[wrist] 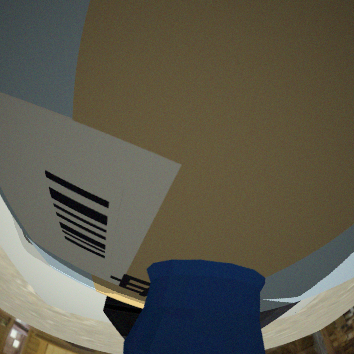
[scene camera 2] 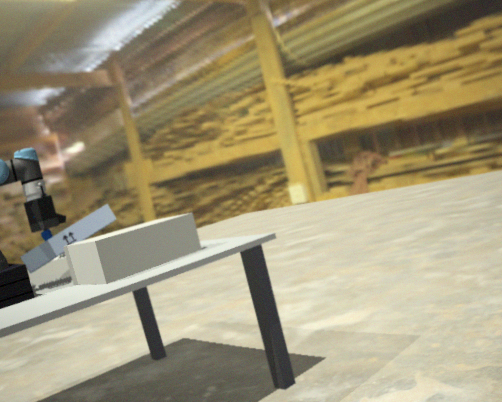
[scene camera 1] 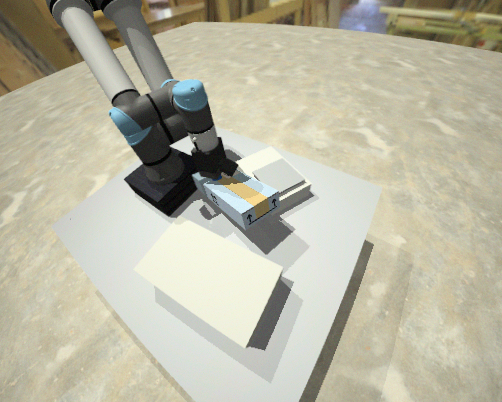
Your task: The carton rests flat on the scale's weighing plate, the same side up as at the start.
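Where they show: hand, tool point: (wrist: pixel 193 261) (scene camera 2: pixel 49 242); arm's base, link origin: (scene camera 1: pixel 166 171).
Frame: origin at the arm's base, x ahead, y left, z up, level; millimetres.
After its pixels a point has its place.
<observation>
The light blue carton (scene camera 1: pixel 245 192) {x 388, y -56, z 87 mm} (scene camera 2: pixel 90 224) {x 351, y -112, z 61 mm} (wrist: pixel 225 125) has an orange-brown tape band, a barcode label and up arrows on its sides. My gripper, a blue suction cup (scene camera 1: pixel 218 177) {x 250, y 2, z 35 mm} (scene camera 2: pixel 46 234) (wrist: pixel 205 267), is on the carton's taped top face near the robot-base end and holds it in the air. The carton is tilted, its end away from the base higher; the arrows point upward. The scale (scene camera 1: pixel 270 155) {x 356, y 256, z -31 mm} stands behind the carton in scene camera 1, its grey weighing plate (scene camera 1: pixel 281 175) {x 442, y 138, z -12 mm} partly visible. The carton is apart from the plate and hides part of the scale.
A large pale box (scene camera 1: pixel 210 280) {x 393, y -304, z 19 mm} (scene camera 2: pixel 150 250) {x 344, y -383, z -52 mm} stands on the light grey table (scene camera 1: pixel 340 210) {x 688, y 121, z -100 mm} (scene camera 2: pixel 225 245) {x 549, y -487, z -100 mm}, on the other side of the carton from the scale. The black robot base (scene camera 1: pixel 167 197) {x 78, y -103, z -16 mm} (scene camera 2: pixel 15 285) {x 26, y -132, z -50 mm} is close to the carton's lower end.
</observation>
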